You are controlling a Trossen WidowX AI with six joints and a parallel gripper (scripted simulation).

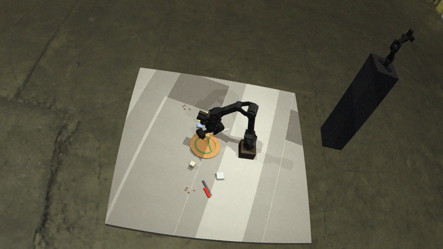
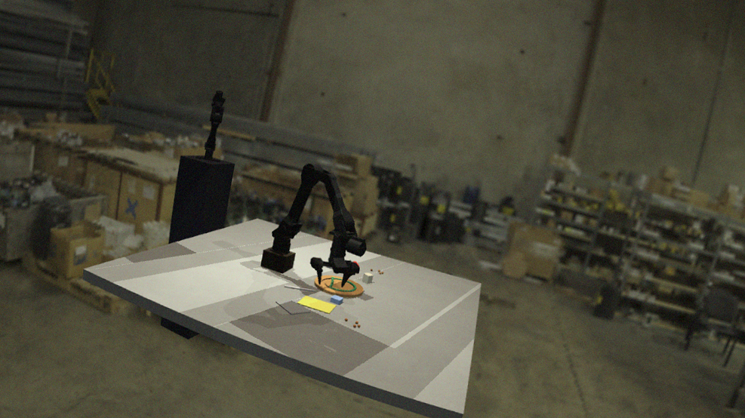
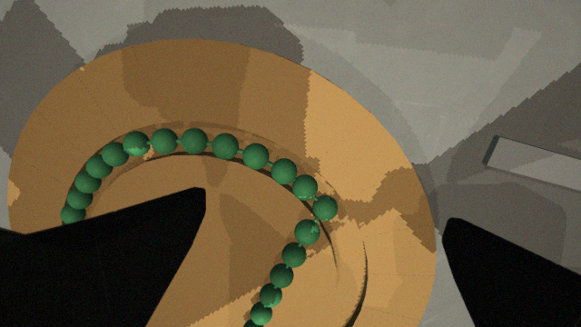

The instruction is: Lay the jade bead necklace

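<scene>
Right now my gripper tip is 90 mm to the left of the blue block, 70 mm short of it and 10 mm above it. Also, from my gripper tip: yellow pad: 170 mm to the right, 30 mm ahead, 20 mm below; white strip: 90 mm to the right, 90 mm behind, 20 mm below; cream cube: 240 mm to the left, 70 mm ahead.
</scene>
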